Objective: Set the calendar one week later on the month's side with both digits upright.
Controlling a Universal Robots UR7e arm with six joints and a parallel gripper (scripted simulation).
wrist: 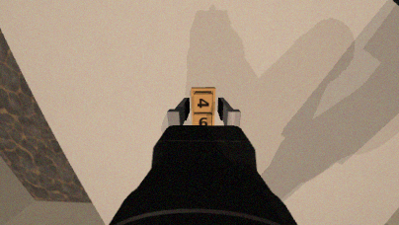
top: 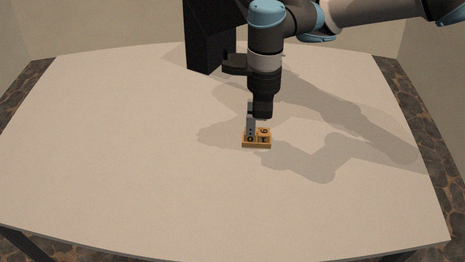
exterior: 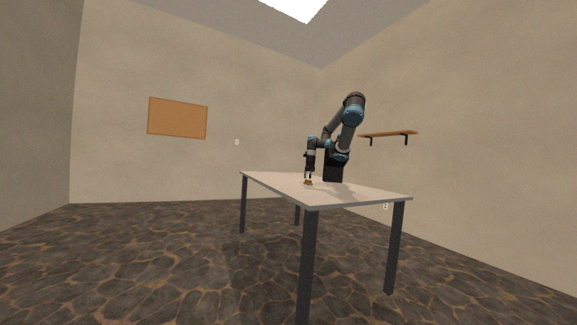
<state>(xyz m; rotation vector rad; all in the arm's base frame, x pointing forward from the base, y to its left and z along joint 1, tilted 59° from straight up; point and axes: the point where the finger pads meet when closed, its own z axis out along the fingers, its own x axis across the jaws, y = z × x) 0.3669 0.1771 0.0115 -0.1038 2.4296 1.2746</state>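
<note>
Right now my hand is 60 mm above the orange tray and 20 mm to the right of it. Round my hand: cube: 40 mm below, 30 mm to the left, 10 mm behind.
</note>
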